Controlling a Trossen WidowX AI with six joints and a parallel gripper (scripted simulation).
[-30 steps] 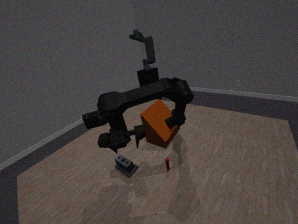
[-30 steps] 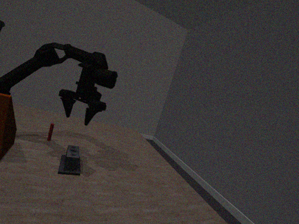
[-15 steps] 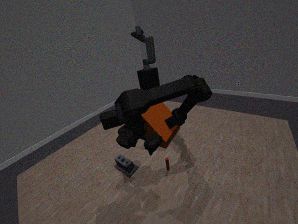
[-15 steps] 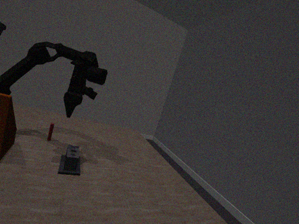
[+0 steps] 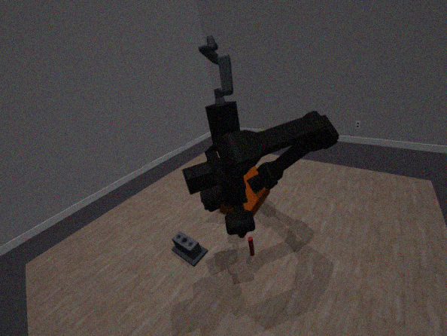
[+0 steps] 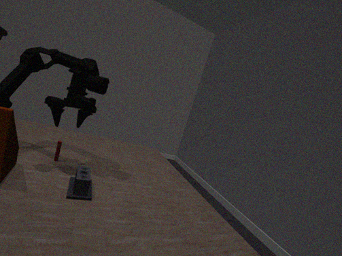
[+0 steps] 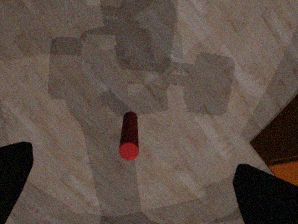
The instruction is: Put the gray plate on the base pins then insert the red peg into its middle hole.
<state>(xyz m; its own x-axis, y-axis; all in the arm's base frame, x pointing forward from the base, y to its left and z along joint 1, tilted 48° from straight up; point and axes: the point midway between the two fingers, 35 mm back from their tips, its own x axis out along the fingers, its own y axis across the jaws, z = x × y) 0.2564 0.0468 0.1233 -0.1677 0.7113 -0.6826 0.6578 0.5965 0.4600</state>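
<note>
The red peg lies 2 cm behind my gripper tip, 2 cm to the left of it and 11 cm below it. The rest, counted from my gripper tip: gray plate (11 cm ahead, 17 cm to the right, 10 cm below); then base (10 cm ahead, 17 cm to the right, 14 cm below).
</note>
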